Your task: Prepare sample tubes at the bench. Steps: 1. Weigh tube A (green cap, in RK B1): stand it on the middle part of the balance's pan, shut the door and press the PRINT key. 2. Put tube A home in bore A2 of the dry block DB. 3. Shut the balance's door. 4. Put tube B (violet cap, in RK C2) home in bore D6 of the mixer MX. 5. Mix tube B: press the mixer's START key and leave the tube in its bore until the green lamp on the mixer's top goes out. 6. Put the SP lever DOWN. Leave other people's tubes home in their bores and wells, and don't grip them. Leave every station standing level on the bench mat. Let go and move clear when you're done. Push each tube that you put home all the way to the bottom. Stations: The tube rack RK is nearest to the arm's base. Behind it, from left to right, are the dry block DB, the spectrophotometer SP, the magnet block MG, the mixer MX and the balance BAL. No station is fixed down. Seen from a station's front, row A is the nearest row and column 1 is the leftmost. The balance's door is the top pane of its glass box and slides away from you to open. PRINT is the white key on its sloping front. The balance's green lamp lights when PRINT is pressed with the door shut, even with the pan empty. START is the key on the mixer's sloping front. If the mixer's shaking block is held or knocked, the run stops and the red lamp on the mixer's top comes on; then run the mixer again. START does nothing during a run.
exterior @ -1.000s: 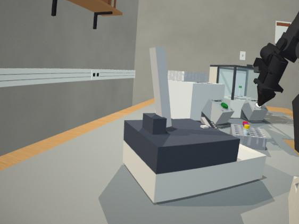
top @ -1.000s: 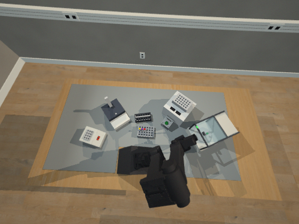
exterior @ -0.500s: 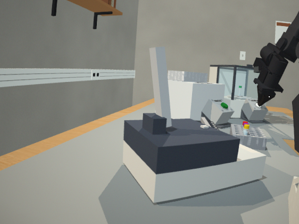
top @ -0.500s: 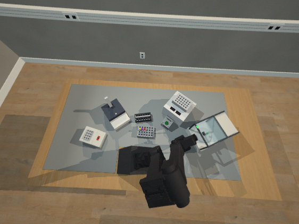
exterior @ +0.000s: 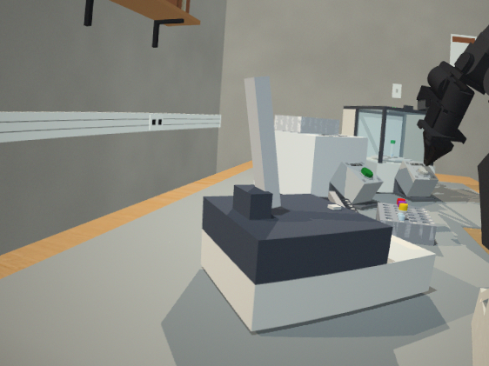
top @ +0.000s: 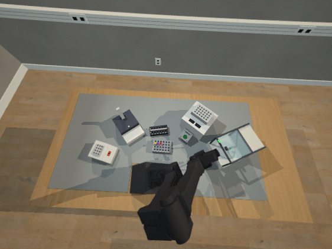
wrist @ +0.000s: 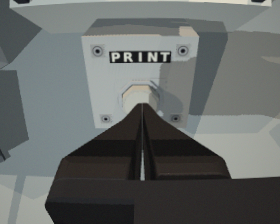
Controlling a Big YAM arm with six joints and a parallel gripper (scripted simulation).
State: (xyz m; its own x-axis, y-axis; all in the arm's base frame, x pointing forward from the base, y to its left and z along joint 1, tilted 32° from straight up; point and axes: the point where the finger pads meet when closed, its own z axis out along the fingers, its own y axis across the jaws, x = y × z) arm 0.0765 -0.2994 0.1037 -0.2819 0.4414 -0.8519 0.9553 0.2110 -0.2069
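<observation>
My gripper is now 10 mm to the left of the print key and 20 mm above it. Round my hand: eight-sided pan 50 mm ahead, 150 mm to the right, 10 mm below; balance door 40 mm ahead, 120 mm to the right, 120 mm above; green start key 160 mm ahead, 110 mm to the left, 20 mm below.
</observation>
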